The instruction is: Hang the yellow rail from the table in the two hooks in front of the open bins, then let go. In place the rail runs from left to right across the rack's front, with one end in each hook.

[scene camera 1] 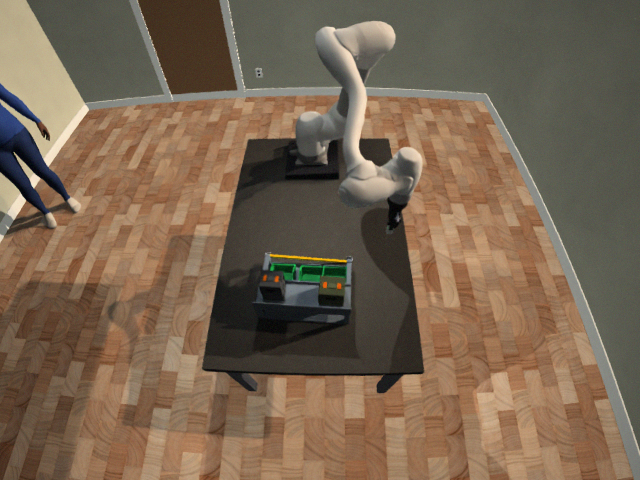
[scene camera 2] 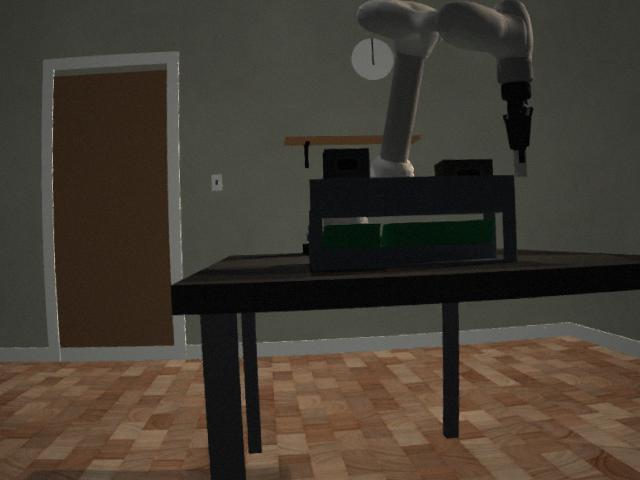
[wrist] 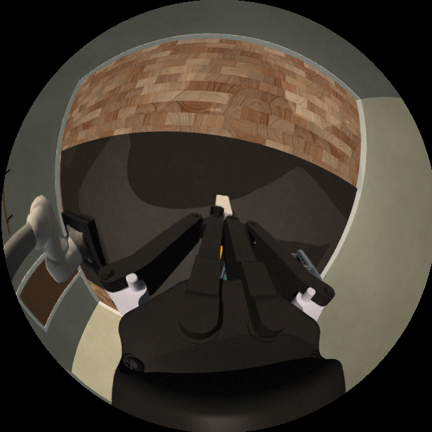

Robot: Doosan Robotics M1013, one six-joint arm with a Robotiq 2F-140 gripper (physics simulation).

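Pixels of known places: gripper, fingertip midpoint: [scene camera 1: 389, 232] [scene camera 2: 520, 176]; arm's base, origin of the base link: [scene camera 1: 312, 155].
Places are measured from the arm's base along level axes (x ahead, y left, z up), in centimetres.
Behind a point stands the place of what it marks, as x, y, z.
The yellow rail [scene camera 1: 308, 257] @[68.9, 3.4, -0.1] [wrist: 221, 252] runs straight across the front of the grey rack [scene camera 1: 302, 294] @[90.3, 2.9, 6.1] [scene camera 2: 413, 193] @[98.1, 2.9, 9.0], on the side facing the arm's base. In scene camera 1, one end lies at the left hook [scene camera 1: 267, 255] @[71.7, -14.4, 4.4] and the other at the right hook [scene camera 1: 349, 258] @[69.8, 21.8, 2.1]; how deep the ends sit is too small to tell. Green bins [scene camera 1: 311, 273] @[75.4, 5.1, -3.2] [scene camera 2: 439, 233] @[90.2, 9.5, 1.7] stand in the rack behind the rail. My gripper [scene camera 1: 389, 229] @[64.1, 37.8, 15.0] [scene camera 2: 520, 167] @[64.1, 37.8, 15.0] [wrist: 220, 204] is shut and empty. It points down above the table's right side, apart from rail and rack.
A dark box [scene camera 1: 272, 285] @[92.9, -7.4, 18.1] [scene camera 2: 345, 163] @[93.7, -8.8, 15.3] and an olive box [scene camera 1: 331, 290] @[92.4, 14.6, 15.6] [scene camera 2: 465, 167] @[94.4, 14.0, 14.0] stand on the rack's top. The rack stands on the dark table [scene camera 1: 299, 219] @[44.4, -3.4, -4.1]. The arm's base [scene camera 1: 311, 157] @[7.6, 0.2, 4.8] is at the table's far end. A person in blue [scene camera 1: 12, 131] stands on the left.
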